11 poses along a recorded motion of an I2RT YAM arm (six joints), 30 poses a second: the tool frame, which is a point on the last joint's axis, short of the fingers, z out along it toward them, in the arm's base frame.
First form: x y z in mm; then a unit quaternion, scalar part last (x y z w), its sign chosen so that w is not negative.
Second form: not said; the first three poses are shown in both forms.
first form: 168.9 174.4 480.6 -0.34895 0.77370 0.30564 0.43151
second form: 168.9 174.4 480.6 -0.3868 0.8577 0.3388 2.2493
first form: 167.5 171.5 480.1 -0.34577 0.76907 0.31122 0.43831
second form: 167.5 171.5 480.1 -0.3847 0.8556 0.3463 2.2342
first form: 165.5 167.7 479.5 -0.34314 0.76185 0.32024 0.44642
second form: 165.5 167.7 479.5 -0.3835 0.8514 0.3579 2.2161
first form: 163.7 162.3 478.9 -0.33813 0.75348 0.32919 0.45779
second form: 163.7 162.3 478.9 -0.3803 0.8475 0.3703 2.1906
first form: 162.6 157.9 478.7 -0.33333 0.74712 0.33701 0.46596
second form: 162.6 157.9 478.7 -0.3767 0.8444 0.3809 2.1721
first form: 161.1 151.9 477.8 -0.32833 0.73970 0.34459 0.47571
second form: 161.1 151.9 477.8 -0.3733 0.8409 0.3918 2.1501
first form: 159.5 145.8 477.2 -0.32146 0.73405 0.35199 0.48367
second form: 159.5 145.8 477.2 -0.3673 0.8387 0.4022 2.1319
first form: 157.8 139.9 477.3 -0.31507 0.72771 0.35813 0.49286
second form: 157.8 139.9 477.3 -0.3621 0.8363 0.4116 2.1108
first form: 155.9 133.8 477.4 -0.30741 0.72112 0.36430 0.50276
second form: 155.9 133.8 477.4 -0.3556 0.8342 0.4214 2.0880
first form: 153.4 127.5 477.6 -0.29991 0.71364 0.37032 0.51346
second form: 153.4 127.5 477.6 -0.3495 0.8316 0.4315 2.0632
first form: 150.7 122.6 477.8 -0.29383 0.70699 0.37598 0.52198
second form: 150.7 122.6 477.8 -0.3445 0.8289 0.4408 2.0432
